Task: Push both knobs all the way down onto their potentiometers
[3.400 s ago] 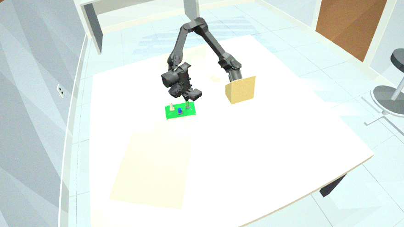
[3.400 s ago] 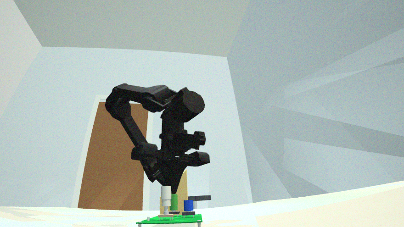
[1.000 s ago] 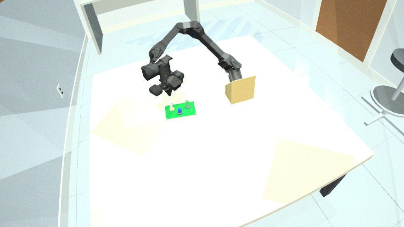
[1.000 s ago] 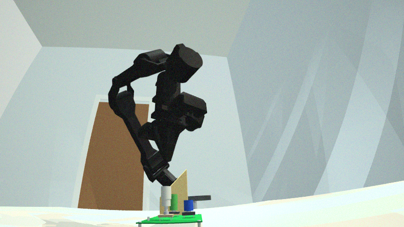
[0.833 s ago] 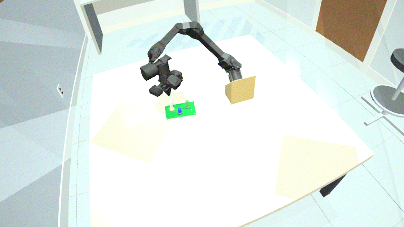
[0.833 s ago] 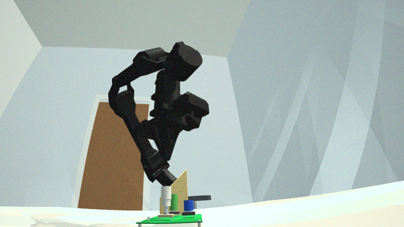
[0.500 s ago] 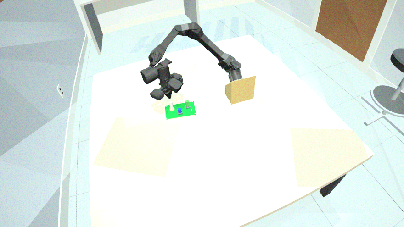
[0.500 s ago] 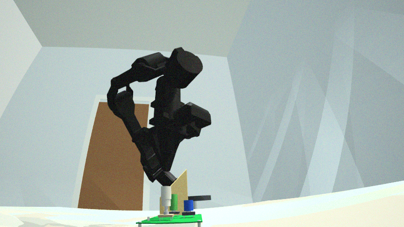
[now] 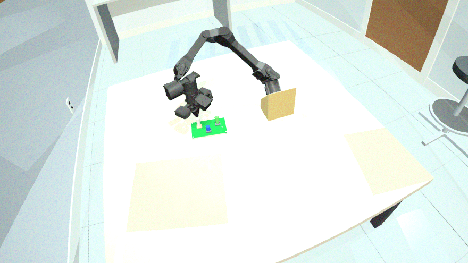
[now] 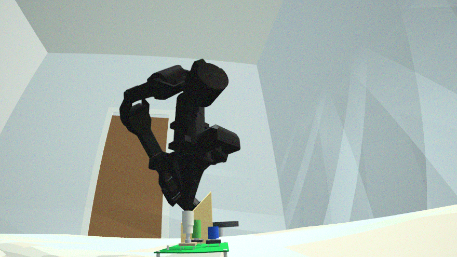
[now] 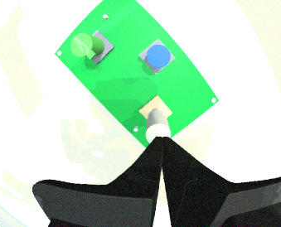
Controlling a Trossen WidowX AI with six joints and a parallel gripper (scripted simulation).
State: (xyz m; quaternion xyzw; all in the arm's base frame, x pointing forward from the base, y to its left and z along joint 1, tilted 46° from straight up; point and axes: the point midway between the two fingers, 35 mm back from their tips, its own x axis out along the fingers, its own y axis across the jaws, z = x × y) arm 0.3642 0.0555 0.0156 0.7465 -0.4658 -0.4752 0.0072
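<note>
Right now the grey-white knob is 30 mm below my gripper tip. Also, from my gripper tip: green knob 80 mm behind, 40 mm below.
</note>
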